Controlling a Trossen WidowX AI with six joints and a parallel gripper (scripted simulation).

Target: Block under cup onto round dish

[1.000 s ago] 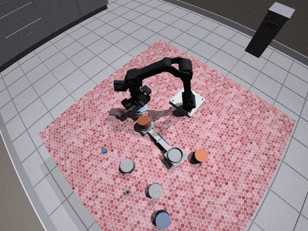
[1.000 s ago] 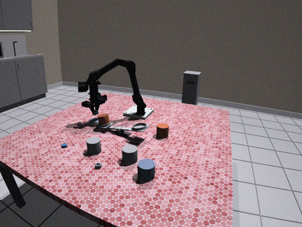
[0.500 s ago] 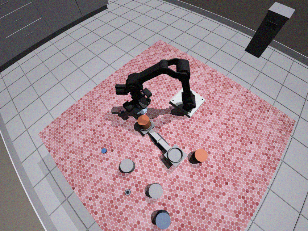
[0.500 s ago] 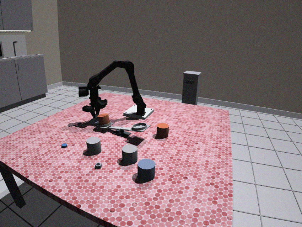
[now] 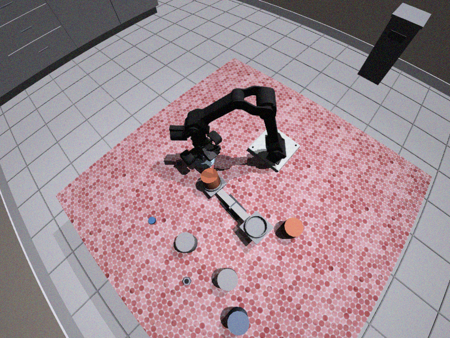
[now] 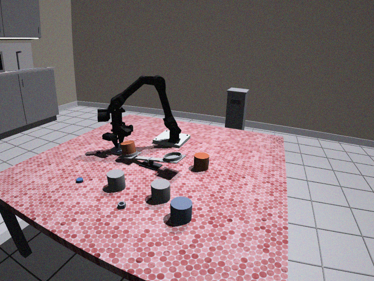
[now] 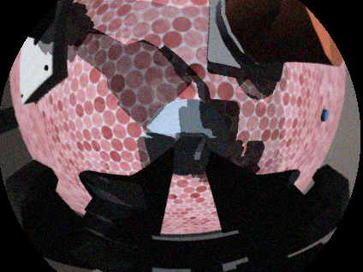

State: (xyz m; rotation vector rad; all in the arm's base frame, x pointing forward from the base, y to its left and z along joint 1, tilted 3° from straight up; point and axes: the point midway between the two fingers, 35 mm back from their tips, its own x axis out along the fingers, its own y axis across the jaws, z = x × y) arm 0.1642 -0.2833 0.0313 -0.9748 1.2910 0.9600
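Right now the grey block is right at my gripper tip. Also, from my gripper tip: blue-and-red piece 80 mm to the right, 80 mm ahead, 10 mm below; then round dish 20 mm below; then blue disc 360 mm ahead, 30 mm to the right, 10 mm below.
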